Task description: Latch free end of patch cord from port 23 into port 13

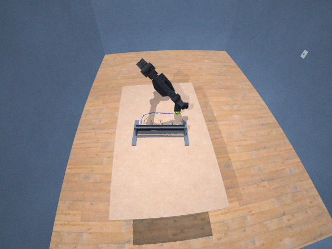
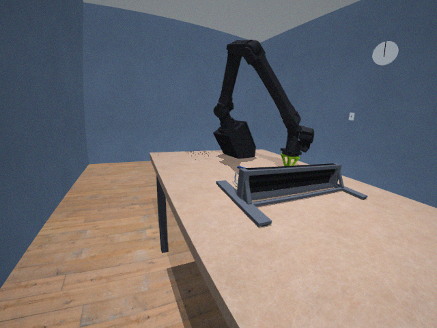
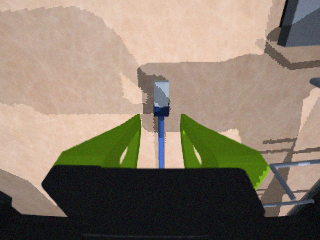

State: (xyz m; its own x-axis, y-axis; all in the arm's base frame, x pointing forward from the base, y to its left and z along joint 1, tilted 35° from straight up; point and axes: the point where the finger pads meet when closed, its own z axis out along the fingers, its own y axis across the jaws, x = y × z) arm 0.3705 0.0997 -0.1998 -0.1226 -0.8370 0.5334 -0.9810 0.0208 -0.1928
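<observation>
Right now the plug is 2 cm to the left of my hand and 2 cm below it.
</observation>
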